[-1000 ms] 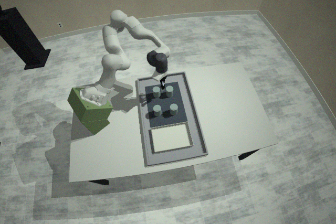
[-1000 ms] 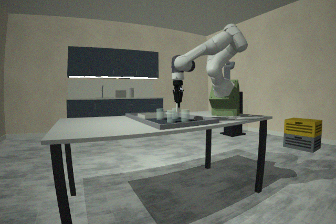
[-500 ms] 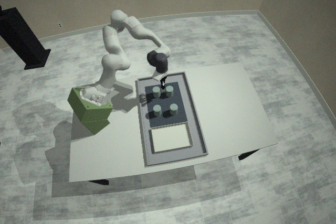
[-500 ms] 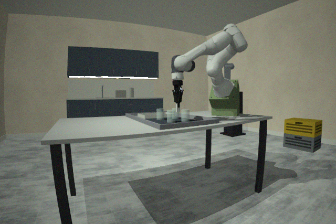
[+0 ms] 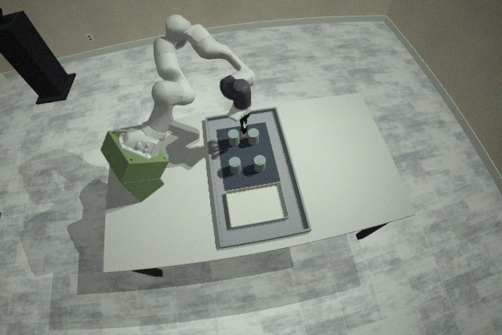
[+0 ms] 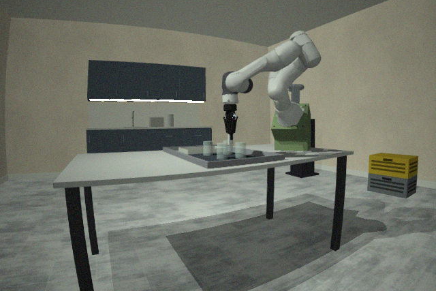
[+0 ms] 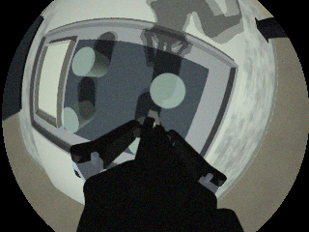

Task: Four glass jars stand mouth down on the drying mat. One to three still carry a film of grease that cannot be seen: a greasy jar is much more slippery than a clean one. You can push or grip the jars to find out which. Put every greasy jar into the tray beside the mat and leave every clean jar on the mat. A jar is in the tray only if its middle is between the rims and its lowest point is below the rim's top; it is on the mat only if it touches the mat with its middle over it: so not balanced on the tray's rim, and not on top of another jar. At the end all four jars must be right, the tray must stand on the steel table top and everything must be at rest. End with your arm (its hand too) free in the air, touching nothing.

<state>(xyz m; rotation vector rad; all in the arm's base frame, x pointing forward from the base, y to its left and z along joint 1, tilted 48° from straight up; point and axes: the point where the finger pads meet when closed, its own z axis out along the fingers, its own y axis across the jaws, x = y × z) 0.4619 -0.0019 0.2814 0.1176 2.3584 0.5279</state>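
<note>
Now: hand 10 mm short of the dark drying mat, 80 mm to the left of it and 110 mm above it. From my hand the other things lie so: white tray 30 mm ahead, 400 mm to the right, 100 mm below; then grey steel surround 30 mm ahead, 190 mm to the right, 110 mm below.
</note>
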